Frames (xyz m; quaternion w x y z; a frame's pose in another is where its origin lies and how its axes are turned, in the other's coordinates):
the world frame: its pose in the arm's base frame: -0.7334 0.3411 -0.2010 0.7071 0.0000 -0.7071 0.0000
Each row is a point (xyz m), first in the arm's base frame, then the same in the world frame.
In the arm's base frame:
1: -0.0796 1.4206 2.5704
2: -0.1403 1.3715 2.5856
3: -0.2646 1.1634 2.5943
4: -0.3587 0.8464 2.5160
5: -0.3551 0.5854 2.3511
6: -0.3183 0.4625 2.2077
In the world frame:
1: 2.7714 1.0795 -0.6538
2: 2.7866 1.0304 -0.5931
3: 2.7953 0.8223 -0.4688
4: 2.7170 0.5053 -0.3747
5: 2.5521 0.2443 -0.3783
6: 2.4087 0.1214 -0.4151

